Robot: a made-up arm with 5 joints. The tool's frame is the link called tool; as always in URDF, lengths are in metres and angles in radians. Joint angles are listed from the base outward.
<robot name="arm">
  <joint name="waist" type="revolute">
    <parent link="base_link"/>
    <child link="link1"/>
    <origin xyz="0.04 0 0.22" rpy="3.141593 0 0"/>
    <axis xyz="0 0 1"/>
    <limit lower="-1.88" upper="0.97"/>
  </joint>
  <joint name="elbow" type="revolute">
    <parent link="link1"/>
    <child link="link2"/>
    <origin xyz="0.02 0.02 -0.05" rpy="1.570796 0 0"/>
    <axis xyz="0 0 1"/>
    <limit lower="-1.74" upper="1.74"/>
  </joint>
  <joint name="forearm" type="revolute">
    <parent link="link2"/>
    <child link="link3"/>
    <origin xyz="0.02 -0.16 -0.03" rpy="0 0 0"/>
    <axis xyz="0 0 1"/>
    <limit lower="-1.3" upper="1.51"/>
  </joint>
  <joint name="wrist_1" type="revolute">
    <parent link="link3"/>
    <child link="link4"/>
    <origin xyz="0.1 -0.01 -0.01" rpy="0 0 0"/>
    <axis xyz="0 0 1"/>
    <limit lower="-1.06" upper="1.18"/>
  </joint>
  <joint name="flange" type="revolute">
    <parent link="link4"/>
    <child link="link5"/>
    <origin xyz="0.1 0 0.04" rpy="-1.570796 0 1.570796"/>
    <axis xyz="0 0 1"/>
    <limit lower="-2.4" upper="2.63"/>
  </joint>
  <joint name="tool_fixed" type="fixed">
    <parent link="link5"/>
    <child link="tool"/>
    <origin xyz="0 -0.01 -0.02" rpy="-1.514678 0.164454 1.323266"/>
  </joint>
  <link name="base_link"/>
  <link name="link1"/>
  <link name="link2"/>
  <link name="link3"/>
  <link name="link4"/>
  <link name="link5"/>
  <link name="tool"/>
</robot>
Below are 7 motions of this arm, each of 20 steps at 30 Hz.
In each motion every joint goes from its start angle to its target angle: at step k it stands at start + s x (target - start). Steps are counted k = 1, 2, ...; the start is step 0. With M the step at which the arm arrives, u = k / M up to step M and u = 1 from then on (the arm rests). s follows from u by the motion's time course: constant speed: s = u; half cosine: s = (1 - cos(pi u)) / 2; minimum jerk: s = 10 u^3 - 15 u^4 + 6 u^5.
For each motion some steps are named. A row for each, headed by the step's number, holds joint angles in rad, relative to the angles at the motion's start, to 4 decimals.
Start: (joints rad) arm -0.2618 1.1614 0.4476 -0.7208 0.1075
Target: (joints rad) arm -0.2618 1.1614 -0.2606 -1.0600 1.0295
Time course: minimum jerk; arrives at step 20
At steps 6, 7, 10, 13, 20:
6: 0.0000 0.0000 -0.1155 -0.0553 0.1504
7: 0.0000 0.0000 -0.1665 -0.0798 0.2168
10: 0.0000 0.0000 -0.3541 -0.1696 0.4610
13: 0.0000 0.0000 -0.5417 -0.2594 0.7052
20: 0.0000 0.0000 -0.7082 -0.3392 0.9220

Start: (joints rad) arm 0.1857 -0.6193 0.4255 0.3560 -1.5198
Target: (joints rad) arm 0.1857 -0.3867 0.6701 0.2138 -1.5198
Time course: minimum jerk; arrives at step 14
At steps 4, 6, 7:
4: 0.0000 0.0337 0.0354 -0.0206 0.0000
6: 0.0000 0.0856 0.0900 -0.0523 0.0000
7: 0.0000 0.1163 0.1223 -0.0711 0.0000

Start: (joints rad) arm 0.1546 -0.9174 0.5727 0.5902 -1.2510
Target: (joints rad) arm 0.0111 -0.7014 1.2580 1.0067 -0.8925
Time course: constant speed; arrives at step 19
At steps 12, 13, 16, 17, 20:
12: -0.0906 0.1364 0.4328 0.2631 0.2264
13: -0.0982 0.1478 0.4689 0.2850 0.2453
16: -0.1208 0.1819 0.5771 0.3507 0.3019
17: -0.1284 0.1933 0.6132 0.3727 0.3208
20: -0.1435 0.2160 0.6853 0.4165 0.3585

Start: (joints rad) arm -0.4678 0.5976 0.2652 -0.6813 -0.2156
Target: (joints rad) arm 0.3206 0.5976 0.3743 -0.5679 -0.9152
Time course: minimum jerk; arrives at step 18
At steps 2, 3, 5, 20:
2: 0.0091 0.0000 0.0013 0.0013 -0.0081
3: 0.0280 0.0000 0.0039 0.0040 -0.0248
5: 0.1064 0.0000 0.0147 0.0153 -0.0944
20: 0.7884 0.0000 0.1091 0.1134 -0.6996

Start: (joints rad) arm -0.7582 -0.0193 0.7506 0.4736 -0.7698
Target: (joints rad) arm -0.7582 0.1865 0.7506 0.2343 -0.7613
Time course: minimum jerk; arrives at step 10
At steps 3, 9, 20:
3: 0.0000 0.0336 0.0000 -0.0390 0.0014
9: 0.0000 0.2040 0.0000 -0.2373 0.0084
20: 0.0000 0.2058 0.0000 -0.2393 0.0085

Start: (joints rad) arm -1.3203 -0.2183 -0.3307 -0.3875 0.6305
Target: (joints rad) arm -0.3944 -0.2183 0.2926 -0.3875 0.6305
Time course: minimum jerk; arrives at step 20
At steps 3, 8, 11, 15, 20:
3: 0.0246 0.0000 0.0166 0.0000 0.0000
8: 0.2939 0.0000 0.1979 0.0000 0.0000
11: 0.5492 0.0000 0.3697 0.0000 0.0000
15: 0.8301 0.0000 0.5588 0.0000 0.0000
20: 0.9259 0.0000 0.6233 0.0000 0.0000

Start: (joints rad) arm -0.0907 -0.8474 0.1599 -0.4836 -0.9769
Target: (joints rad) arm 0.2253 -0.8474 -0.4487 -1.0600 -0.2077
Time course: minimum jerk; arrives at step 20
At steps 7, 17, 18, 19, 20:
7: 0.0743 0.0000 -0.1431 -0.1356 0.1809
17: 0.3076 0.0000 -0.5924 -0.5611 0.7487
18: 0.3133 0.0000 -0.6034 -0.5715 0.7626
19: 0.3156 0.0000 -0.6079 -0.5757 0.7683
20: 0.3160 0.0000 -0.6086 -0.5764 0.7692

